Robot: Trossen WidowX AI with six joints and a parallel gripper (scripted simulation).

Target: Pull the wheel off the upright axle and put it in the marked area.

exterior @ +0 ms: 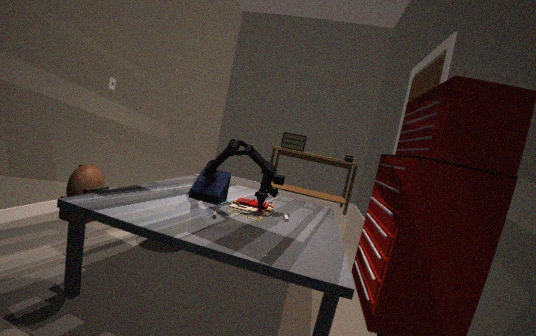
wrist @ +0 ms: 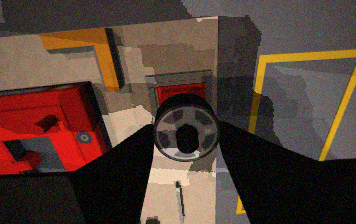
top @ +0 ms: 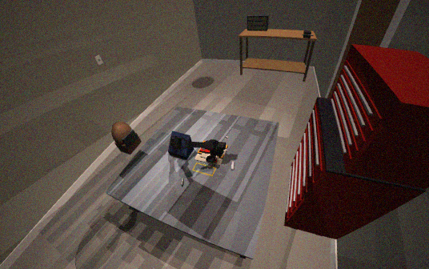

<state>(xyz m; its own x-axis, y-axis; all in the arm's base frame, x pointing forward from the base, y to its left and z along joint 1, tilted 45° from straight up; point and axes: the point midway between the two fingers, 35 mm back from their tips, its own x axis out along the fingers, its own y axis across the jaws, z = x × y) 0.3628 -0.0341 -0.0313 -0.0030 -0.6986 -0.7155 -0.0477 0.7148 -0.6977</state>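
The dark axle lies 10 mm below my gripper tip. Also, from my gripper tip: wheel (right at my gripper tip); then beige board (70 mm behind, 90 mm to the left, 30 mm below).
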